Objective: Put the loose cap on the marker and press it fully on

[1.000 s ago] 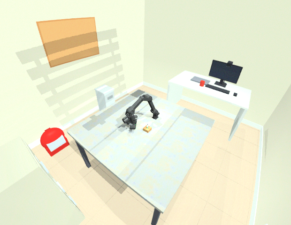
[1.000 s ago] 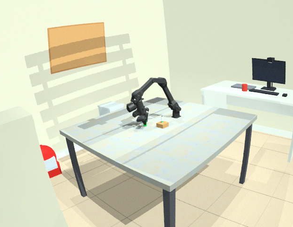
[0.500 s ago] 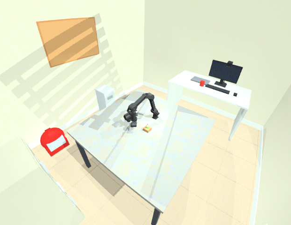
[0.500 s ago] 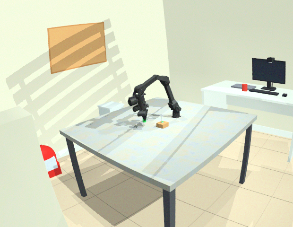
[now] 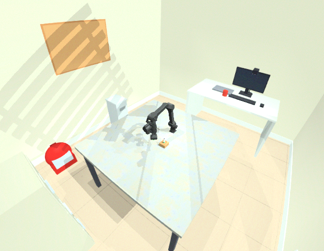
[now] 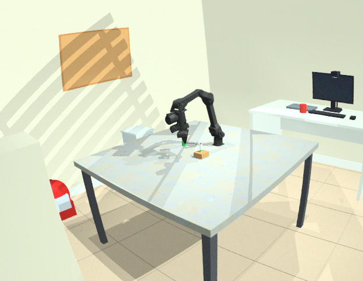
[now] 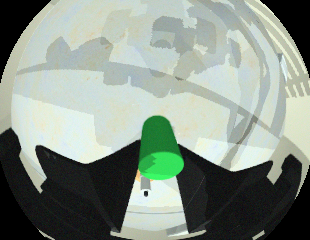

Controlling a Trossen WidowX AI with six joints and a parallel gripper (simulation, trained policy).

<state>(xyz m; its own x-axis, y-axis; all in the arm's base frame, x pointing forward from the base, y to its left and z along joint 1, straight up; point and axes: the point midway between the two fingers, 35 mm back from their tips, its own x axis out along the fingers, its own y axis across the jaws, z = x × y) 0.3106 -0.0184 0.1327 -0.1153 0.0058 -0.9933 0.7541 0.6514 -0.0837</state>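
My gripper tip is 60 mm past the white marker, 80 mm to the right of it and 30 mm above it. Also, from my gripper tip: tan holder block: 60 mm behind, 80 mm to the left, 80 mm below; green cap: 10 mm ahead, 10 mm above.
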